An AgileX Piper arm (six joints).
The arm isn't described. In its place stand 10 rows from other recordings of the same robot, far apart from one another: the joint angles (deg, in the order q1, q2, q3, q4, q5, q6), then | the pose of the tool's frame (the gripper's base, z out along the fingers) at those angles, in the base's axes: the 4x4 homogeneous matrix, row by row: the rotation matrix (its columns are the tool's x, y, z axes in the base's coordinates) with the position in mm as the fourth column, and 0 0 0 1 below.
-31.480 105.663 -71.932 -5.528 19.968 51.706 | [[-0.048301 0.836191 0.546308 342.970], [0.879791 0.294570 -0.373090 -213.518], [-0.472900 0.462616 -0.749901 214.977], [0 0 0 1]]
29.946 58.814 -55.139 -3.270 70.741 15.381 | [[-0.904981 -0.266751 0.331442 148.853], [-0.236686 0.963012 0.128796 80.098], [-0.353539 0.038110 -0.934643 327.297], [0 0 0 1]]
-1.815 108.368 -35.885 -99.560 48.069 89.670 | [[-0.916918 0.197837 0.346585 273.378], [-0.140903 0.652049 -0.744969 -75.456], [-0.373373 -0.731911 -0.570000 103.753], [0 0 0 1]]
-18.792 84.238 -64.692 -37.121 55.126 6.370 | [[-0.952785 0.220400 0.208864 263.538], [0.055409 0.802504 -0.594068 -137.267], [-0.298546 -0.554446 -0.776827 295.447], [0 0 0 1]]
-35.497 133.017 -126.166 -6.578 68.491 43.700 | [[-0.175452 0.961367 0.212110 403.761], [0.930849 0.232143 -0.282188 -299.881], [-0.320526 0.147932 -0.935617 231.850], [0 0 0 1]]
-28.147 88.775 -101.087 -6.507 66.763 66.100 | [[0.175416 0.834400 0.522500 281.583], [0.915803 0.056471 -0.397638 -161.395], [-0.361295 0.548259 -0.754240 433.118], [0 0 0 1]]
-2.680 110.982 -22.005 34.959 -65.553 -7.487 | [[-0.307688 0.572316 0.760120 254.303], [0.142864 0.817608 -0.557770 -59.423], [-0.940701 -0.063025 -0.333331 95.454], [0 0 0 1]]
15.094 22.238 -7.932 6.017 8.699 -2.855 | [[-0.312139 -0.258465 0.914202 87.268], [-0.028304 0.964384 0.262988 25.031], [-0.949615 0.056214 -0.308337 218.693], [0 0 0 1]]
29.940 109.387 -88.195 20.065 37.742 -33.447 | [[-0.475112 -0.776302 0.414275 364.475], [-0.609847 0.629899 0.480951 231.974], [-0.634314 -0.024139 -0.772698 257.428], [0 0 0 1]]
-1.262 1.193 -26.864 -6.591 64.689 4.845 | [[-0.553092 0.127579 0.823294 -2.131], [0.047198 0.991417 -0.121924 -9.398], [-0.831782 -0.028578 -0.554366 263.846], [0 0 0 1]]
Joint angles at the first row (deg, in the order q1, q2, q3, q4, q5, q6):
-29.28 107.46 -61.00 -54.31 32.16 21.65
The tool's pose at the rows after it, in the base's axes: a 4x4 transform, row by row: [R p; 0 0 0 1], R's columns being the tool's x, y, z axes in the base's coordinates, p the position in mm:
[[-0.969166 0.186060 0.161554 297.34], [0.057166 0.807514 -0.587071 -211.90], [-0.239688 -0.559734 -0.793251 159.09], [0 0 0 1]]
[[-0.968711 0.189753 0.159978 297.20], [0.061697 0.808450 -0.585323 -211.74], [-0.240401 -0.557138 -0.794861 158.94], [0 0 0 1]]
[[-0.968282 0.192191 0.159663 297.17], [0.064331 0.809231 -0.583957 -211.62], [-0.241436 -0.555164 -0.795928 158.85], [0 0 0 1]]
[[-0.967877 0.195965 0.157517 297.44], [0.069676 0.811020 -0.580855 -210.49], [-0.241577 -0.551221 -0.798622 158.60], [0 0 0 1]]
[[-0.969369 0.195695 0.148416 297.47], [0.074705 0.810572 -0.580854 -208.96], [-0.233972 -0.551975 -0.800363 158.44], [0 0 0 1]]
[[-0.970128 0.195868 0.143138 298.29], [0.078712 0.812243 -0.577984 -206.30], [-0.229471 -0.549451 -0.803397 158.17], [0 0 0 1]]
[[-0.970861 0.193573 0.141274 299.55], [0.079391 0.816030 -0.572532 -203.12], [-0.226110 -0.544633 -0.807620 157.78], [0 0 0 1]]
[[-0.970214 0.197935 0.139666 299.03], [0.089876 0.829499 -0.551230 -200.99], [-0.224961 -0.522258 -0.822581 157.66], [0 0 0 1]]
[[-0.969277 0.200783 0.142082 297.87], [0.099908 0.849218 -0.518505 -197.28], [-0.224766 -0.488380 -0.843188 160.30], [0 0 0 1]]
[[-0.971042 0.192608 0.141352 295.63], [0.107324 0.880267 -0.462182 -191.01], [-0.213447 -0.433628 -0.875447 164.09], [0 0 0 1]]
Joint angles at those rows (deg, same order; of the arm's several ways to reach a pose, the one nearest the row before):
-29.28 107.46 -61.00 -54.31 32.22 21.59
-29.28 107.46 -61.00 -54.03 32.29 21.59
-29.28 107.46 -61.00 -53.83 32.29 21.59
-29.11 107.46 -61.00 -53.37 32.47 21.59
-28.80 107.46 -61.01 -53.10 33.17 21.59
-28.32 107.46 -61.00 -52.59 33.72 21.59
-27.78 107.46 -61.00 -51.88 34.07 21.34
-27.78 107.24 -61.00 -48.97 34.07 19.31
-27.78 106.44 -61.00 -44.21 34.26 15.53
-27.78 105.24 -61.00 -36.55 35.17 8.84

